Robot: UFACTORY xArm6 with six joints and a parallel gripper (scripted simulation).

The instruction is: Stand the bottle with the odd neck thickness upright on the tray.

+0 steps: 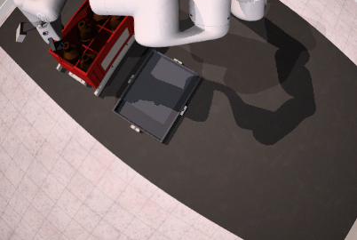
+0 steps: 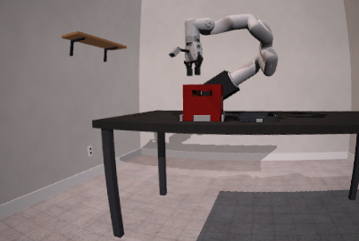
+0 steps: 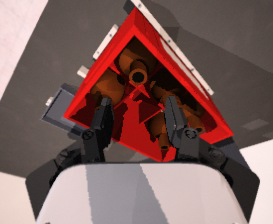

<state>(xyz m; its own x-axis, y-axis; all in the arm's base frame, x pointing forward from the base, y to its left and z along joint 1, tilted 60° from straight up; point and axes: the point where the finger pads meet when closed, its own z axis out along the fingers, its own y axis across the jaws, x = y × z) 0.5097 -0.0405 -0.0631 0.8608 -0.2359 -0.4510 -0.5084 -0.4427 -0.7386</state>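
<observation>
The red crate is 160 mm below my hand, 100 mm behind it and 20 mm to the left of it. From my hand the other things lie so: dark flat tray (310 mm to the left, 230 mm below, 120 mm behind).
</observation>
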